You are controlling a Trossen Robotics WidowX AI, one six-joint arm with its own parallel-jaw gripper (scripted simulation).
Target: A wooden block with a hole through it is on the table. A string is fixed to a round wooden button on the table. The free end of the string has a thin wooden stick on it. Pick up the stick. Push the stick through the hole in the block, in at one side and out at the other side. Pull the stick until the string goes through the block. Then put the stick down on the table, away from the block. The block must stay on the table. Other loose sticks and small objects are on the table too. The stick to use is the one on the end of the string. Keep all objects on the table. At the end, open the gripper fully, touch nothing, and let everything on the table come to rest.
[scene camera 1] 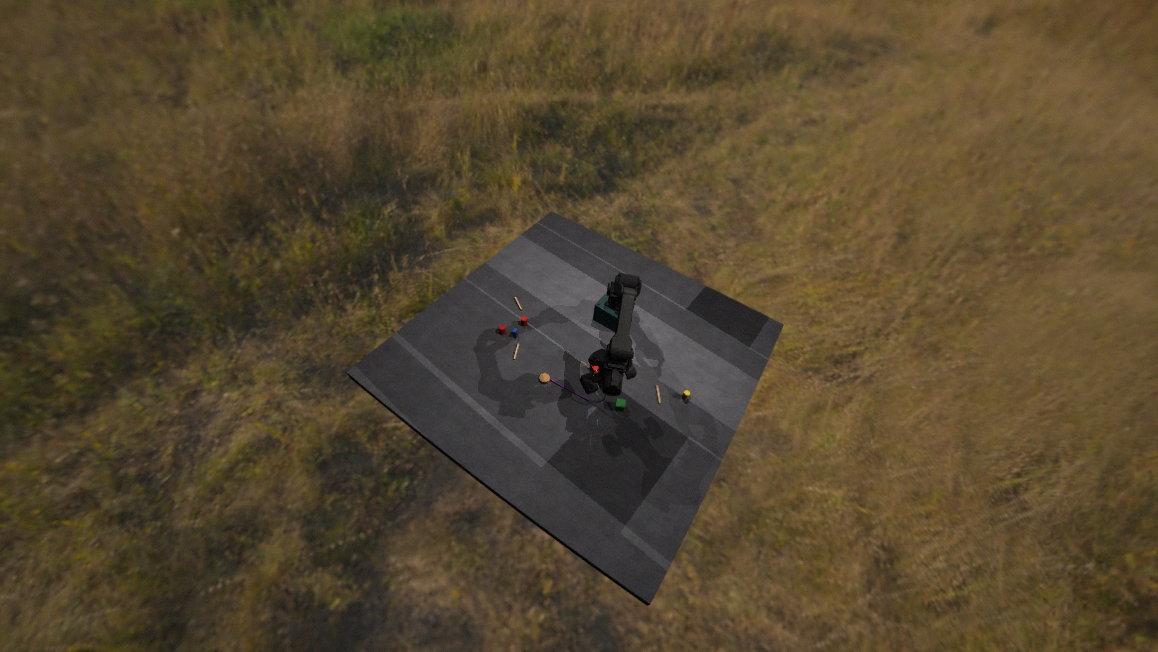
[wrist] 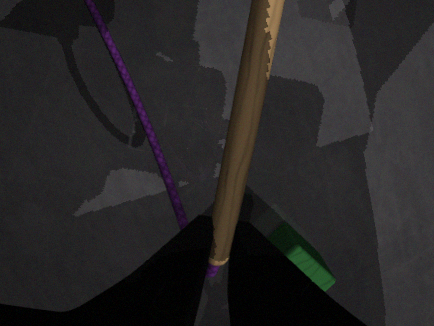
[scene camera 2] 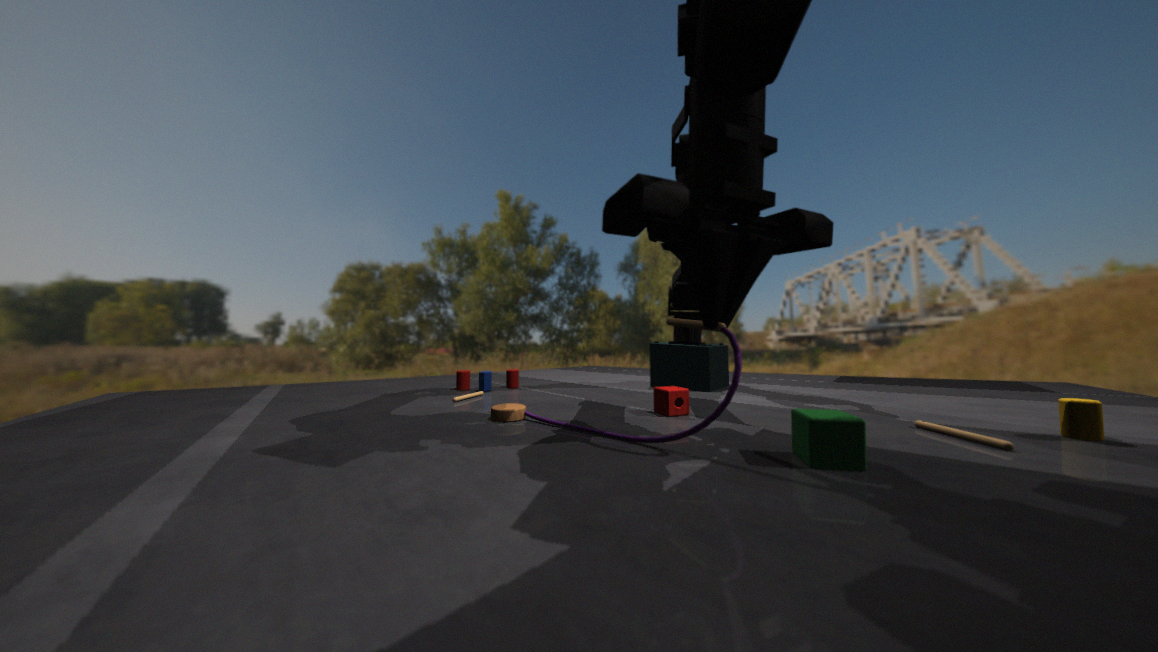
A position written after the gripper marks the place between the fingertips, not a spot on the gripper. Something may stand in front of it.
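Note:
The gripper (scene camera 2: 715, 328) in scene camera 2. In scene camera 1, the gripper (scene camera 1: 603, 386). In the wrist view, the gripper (wrist: 220, 232). A green block (scene camera 2: 825, 439) in scene camera 2. In the wrist view, the green block (wrist: 291, 244).

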